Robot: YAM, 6 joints.
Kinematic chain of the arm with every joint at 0, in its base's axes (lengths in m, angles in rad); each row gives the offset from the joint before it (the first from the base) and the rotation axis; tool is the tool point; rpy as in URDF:
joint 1: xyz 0 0 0.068 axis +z
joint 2: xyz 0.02 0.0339 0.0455 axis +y
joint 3: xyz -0.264 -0.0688 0 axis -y
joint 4: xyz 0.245 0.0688 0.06 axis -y
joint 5: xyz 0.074 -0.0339 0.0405 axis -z
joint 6: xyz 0.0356 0 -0.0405 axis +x
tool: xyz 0 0 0 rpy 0 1.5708 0
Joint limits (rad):
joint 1: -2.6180..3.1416
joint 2: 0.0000..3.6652
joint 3: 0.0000..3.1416
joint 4: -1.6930..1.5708
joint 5: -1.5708..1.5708
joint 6: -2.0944..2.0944
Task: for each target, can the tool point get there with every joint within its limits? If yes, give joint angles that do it. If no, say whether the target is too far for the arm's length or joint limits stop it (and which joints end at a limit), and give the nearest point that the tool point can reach.
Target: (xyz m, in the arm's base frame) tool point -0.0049 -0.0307 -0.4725
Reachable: no: joint limits stop it (at a limit: joint 2) | nearest point -0.0145 -0.0911 -0.3448 | short by 0.142 m
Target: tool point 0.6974 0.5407 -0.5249
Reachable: no: too far | nearest point 0.4199 0.3256 -0.2444 | short by 0.449 m
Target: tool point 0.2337 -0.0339 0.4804
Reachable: yes | joints -0.2568 1.1434 1.2098 0.4769 -0.8443 -0.4492
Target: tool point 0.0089 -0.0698 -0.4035
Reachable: no: joint limits stop it (at a limit: joint 2) | nearest point 0.0122 -0.0958 -0.3469 | short by 0.062 m
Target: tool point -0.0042 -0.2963 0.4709
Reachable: yes | joints 1.6560 0.2918 2.1628 -1.1045 -0.9741 -1.0608
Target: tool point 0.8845 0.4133 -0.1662
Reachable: no: too far | nearest point 0.5623 0.2628 -0.0622 | short by 0.371 m
